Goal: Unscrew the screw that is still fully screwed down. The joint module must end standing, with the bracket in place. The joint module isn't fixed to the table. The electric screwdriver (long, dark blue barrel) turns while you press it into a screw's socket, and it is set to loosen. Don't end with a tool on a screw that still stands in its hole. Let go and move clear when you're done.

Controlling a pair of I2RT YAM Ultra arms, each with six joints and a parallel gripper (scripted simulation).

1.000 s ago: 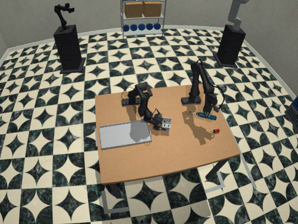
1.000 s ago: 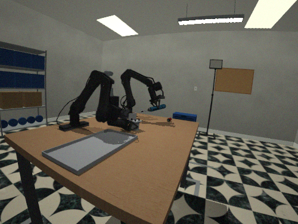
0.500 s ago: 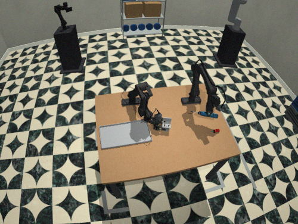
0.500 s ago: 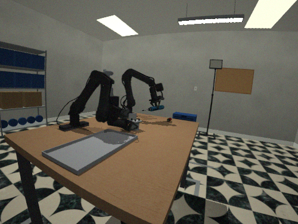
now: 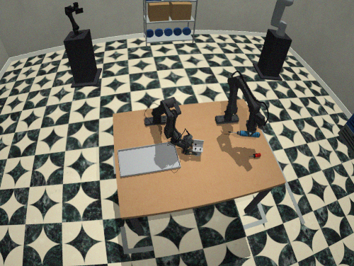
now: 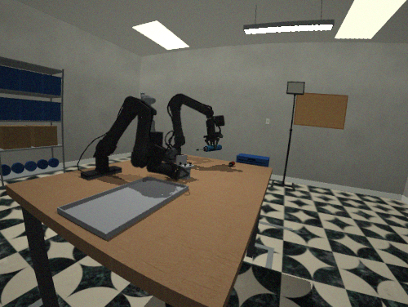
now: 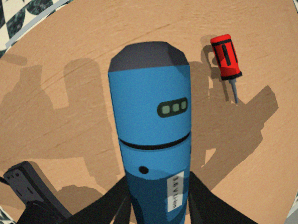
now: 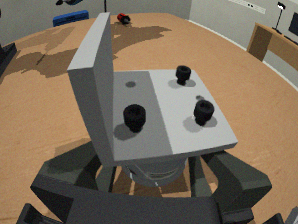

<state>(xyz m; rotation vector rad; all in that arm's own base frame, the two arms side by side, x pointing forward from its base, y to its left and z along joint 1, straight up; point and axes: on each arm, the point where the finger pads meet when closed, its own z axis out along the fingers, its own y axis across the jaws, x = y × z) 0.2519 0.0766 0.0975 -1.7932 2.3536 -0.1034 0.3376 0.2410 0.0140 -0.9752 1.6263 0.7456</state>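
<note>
Right now my right hand is 50 mm below the grey l-shaped bracket. The rest, counted from my right hand: red-handled screwdriver 60 mm ahead, 450 mm to the left, 10 mm below; then screw 90 mm behind, 250 mm to the left, 90 mm above; then grey tray 40 mm ahead, 350 mm to the right, 20 mm below.
</note>
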